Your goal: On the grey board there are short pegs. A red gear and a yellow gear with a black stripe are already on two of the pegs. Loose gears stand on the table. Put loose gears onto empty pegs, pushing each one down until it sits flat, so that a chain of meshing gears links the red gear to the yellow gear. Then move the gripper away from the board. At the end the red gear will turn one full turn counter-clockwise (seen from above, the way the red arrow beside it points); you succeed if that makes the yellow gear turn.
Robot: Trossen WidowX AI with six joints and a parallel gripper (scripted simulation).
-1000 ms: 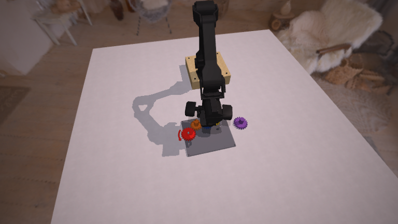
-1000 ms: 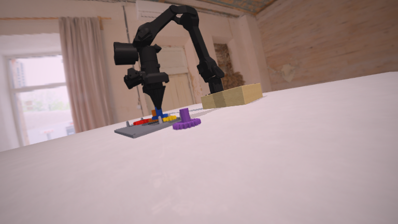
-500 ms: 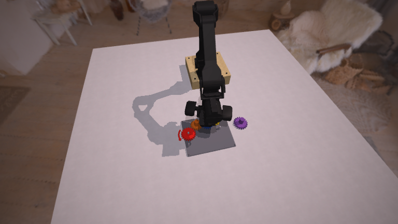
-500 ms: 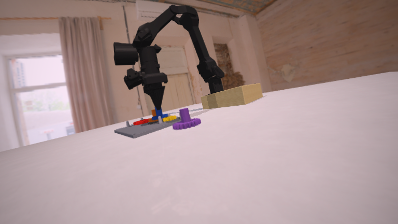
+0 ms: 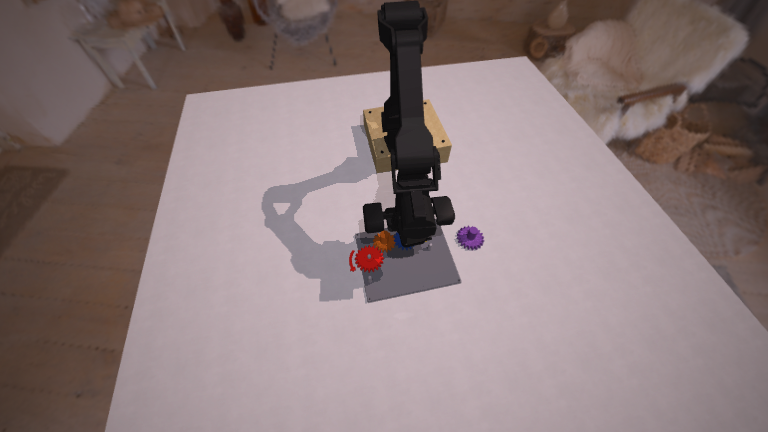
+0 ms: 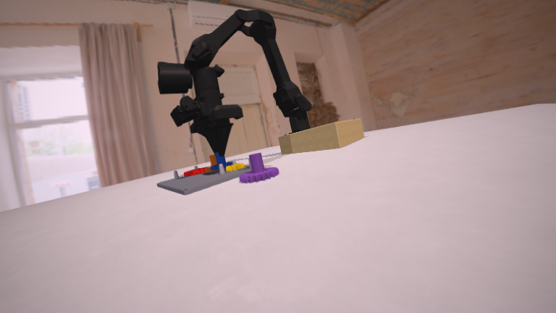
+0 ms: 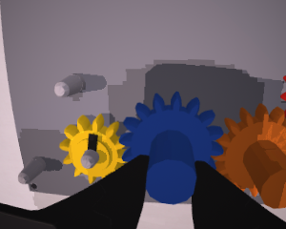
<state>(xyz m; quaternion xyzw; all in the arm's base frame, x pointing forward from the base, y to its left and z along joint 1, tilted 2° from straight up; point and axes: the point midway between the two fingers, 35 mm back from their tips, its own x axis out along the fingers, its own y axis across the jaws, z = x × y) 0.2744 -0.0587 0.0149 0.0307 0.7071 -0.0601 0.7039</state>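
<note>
My gripper tip is 1 cm above the blue gear. Round my gripper tip: orange gear (1 cm behind, 5 cm to the right, 2 cm below); then red gear (2 cm ahead, 9 cm to the right, 3 cm below); then yellow gear (1 cm behind, 4 cm to the left, 3 cm below).
</note>
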